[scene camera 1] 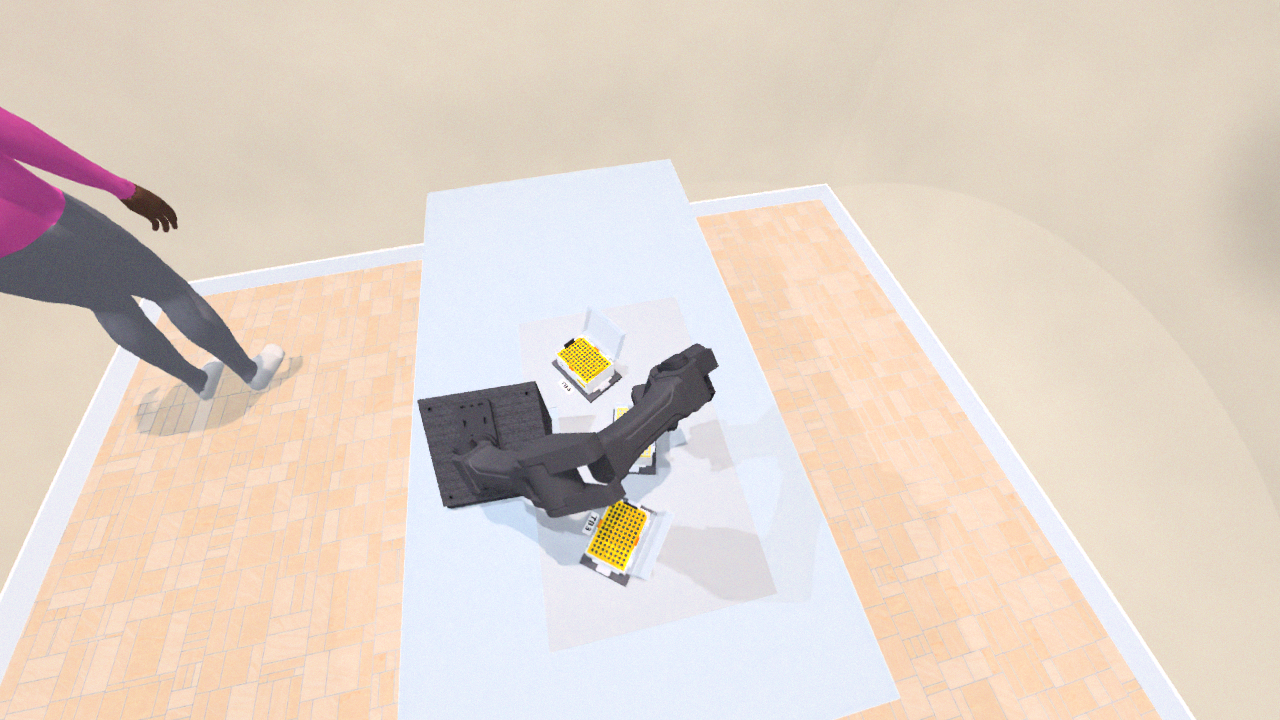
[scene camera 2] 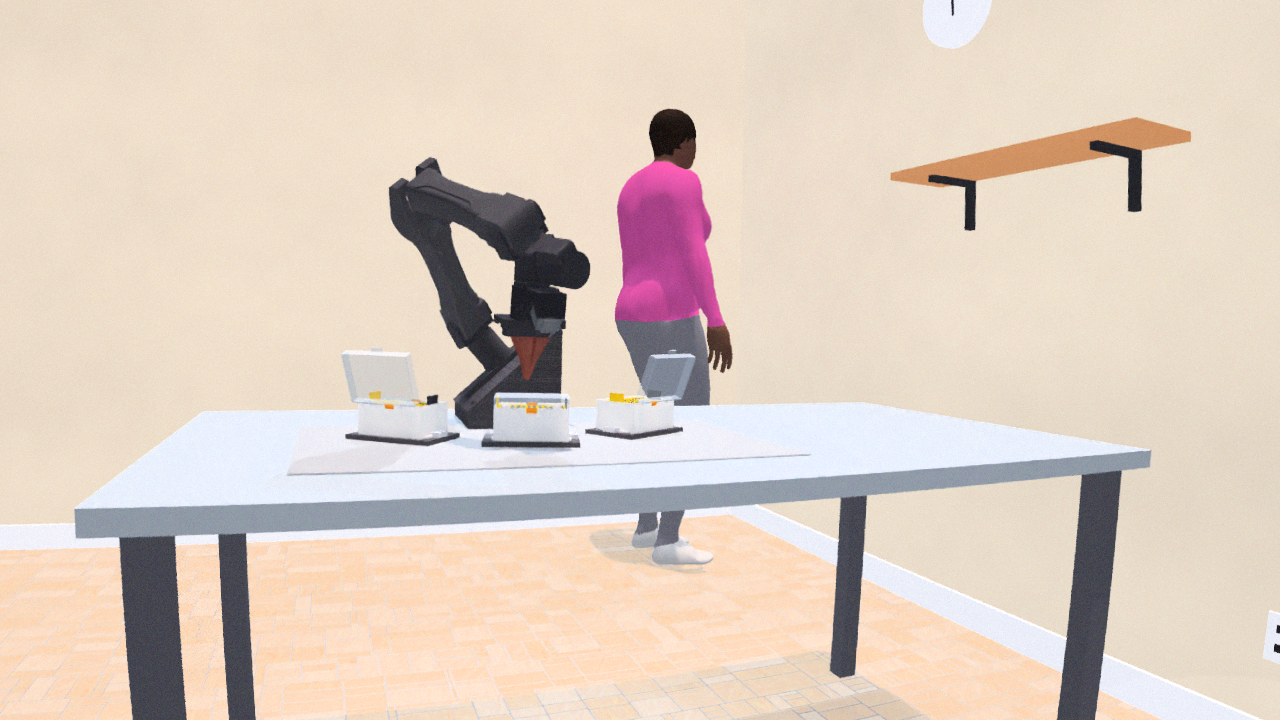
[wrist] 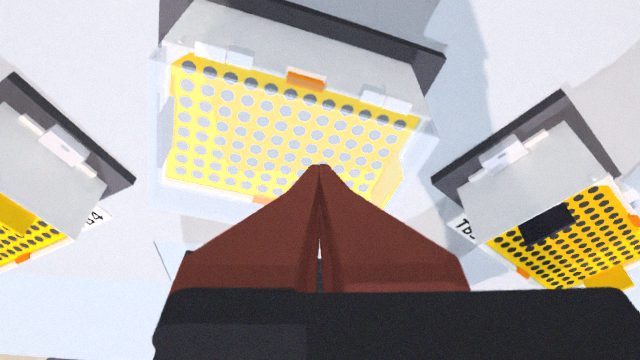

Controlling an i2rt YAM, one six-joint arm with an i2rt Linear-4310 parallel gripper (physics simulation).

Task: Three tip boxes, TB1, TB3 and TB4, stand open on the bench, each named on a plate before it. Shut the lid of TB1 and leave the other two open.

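Pixels of known places: gripper, fingertip midpoint: (scene camera 2: 526, 379) (wrist: 319, 179); arm's base, origin of the base link: (scene camera 1: 482, 446) (scene camera 2: 502, 364).
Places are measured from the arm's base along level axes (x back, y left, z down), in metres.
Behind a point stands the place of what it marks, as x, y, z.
The middle tip box (scene camera 1: 646, 454) @[-0.333, -0.067, 0.033] (scene camera 2: 531, 428) @[-0.357, -0.012, 0.080] (wrist: 350, 65) @[-0.353, -0.034, 0.076], its nameplate hidden, has its clear lid (scene camera 2: 531, 399) @[-0.357, -0.013, 0.034] down over the yellow rack. Whether the lid is fully seated I cannot tell. TB3 (scene camera 1: 617, 535) (scene camera 2: 402, 420) @[-0.299, -0.211, 0.073] (wrist: 525, 170) @[-0.289, -0.162, 0.082] has its lid (scene camera 2: 382, 377) @[-0.319, -0.243, 0.003] standing open. TB4 (scene camera 1: 586, 360) (scene camera 2: 633, 415) @[-0.297, 0.179, 0.069] (wrist: 50, 190) @[-0.252, 0.149, 0.069] also has its lid (scene camera 2: 671, 376) @[-0.293, 0.249, 0.002] standing open. My gripper (scene camera 2: 528, 376) @[-0.343, -0.019, 0.003] (wrist: 319, 179) @[-0.343, -0.019, 0.003] is shut and empty, tips pointing down just above the middle box's lid. In scene camera 1 the arm hides it.
The black arm base (scene camera 1: 487, 429) @[-0.021, 0.020, -0.032] stands on the bench (scene camera 1: 554, 232) @[-0.187, 0.741, 0.112] behind the boxes. The arm reaches over the middle box. The boxes stand on a pale mat (scene camera 1: 572, 617) @[-0.138, -0.335, 0.109]. A person (scene camera 1: 116, 268) (scene camera 2: 662, 241) in pink stands behind the bench.
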